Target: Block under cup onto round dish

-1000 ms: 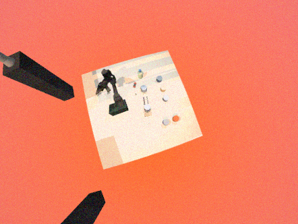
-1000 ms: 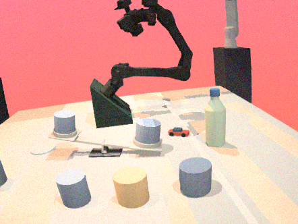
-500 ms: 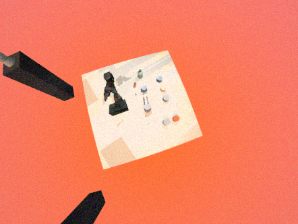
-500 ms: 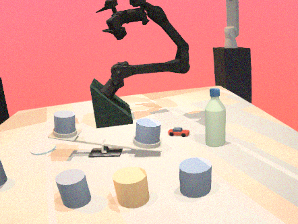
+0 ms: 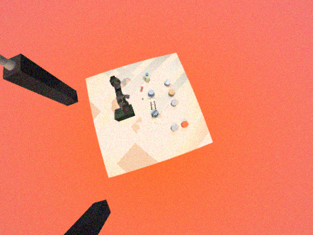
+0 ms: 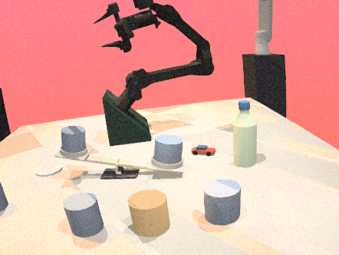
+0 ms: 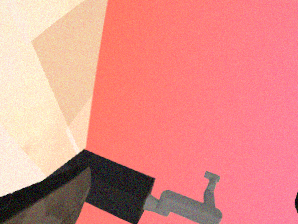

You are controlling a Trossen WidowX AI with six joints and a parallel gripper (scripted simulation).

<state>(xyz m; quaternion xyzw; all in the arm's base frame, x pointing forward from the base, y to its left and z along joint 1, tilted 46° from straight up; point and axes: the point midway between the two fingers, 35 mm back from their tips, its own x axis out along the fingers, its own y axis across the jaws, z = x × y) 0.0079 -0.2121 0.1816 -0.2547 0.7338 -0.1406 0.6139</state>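
Now: gripper tip 35 cm above the pale green block, 32 cm short of it and 18 cm to the right of it. Round my gripper tip: red toy car (38 cm below, 29 cm to the left, 24 cm ahead); round pale dish (39 cm below, 22 cm ahead, 19 cm to the right); balance beam (37 cm below, 31 cm ahead, 5 cm to the left).
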